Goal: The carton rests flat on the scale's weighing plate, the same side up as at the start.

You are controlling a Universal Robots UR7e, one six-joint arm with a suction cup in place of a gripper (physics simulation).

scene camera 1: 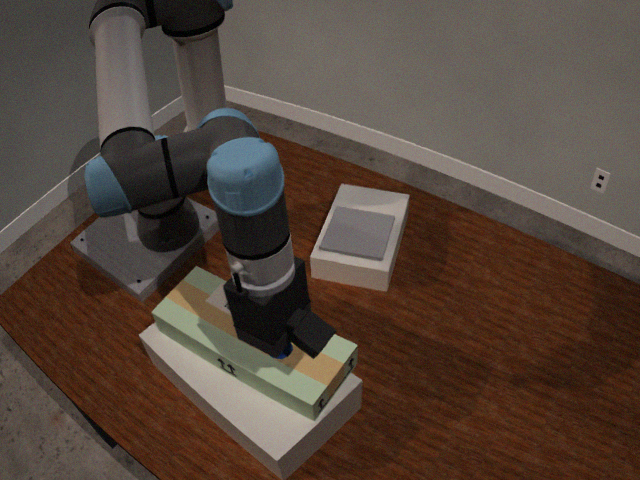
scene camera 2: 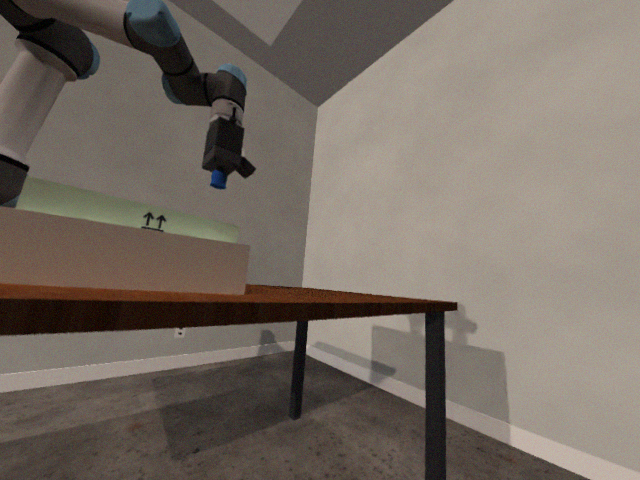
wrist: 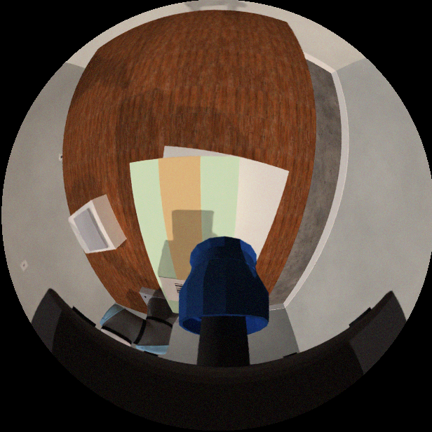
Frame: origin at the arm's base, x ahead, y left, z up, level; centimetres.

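Seen in the pictures: hand at its tool point: point(scene camera 2: 218, 186); arm's base at its link origin: point(scene camera 1: 168, 228).
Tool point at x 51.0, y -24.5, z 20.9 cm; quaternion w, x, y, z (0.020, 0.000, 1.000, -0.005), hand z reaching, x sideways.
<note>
Offsets run from my tool point to a thing's top centre. "pt": to the spot under its first point.
The long green carton {dz -8.6, dx -10.8, dy +4.9 cm} point(scene camera 1: 206, 343) point(scene camera 2: 196, 222) point(wrist: 220, 195) has a tan stripe along its top and lies flat on the white block {dz -14.3, dx -11.1, dy +2.1 cm} point(scene camera 1: 258, 423) point(scene camera 2: 129, 258) point(wrist: 257, 200). Its side arrows point up in scene camera 2. The scale {dz -16.4, dx -11.4, dy +44.6 cm} point(scene camera 1: 346, 271) point(wrist: 110, 222) is a low white box with a grey weighing plate {pt dz -16.4, dx -10.3, dy +40.2 cm} point(scene camera 1: 357, 232) point(wrist: 89, 229); no carton is on the plate. My gripper, a blue suction cup point(scene camera 1: 282, 351) point(scene camera 2: 218, 179) point(wrist: 223, 280), is open and holds nothing. It hangs over the carton with a clear gap, seen in scene camera 2. The arm hides part of the carton's top in scene camera 1.
The arm's grey base plate point(scene camera 1: 108, 253) stands on the wooden table point(scene camera 1: 465, 310) point(scene camera 2: 336, 304) point(wrist: 215, 65), left of the scale in scene camera 1. A wall point(scene camera 1: 439, 77) rises behind the table. The white block sits near the table's front edge.
</note>
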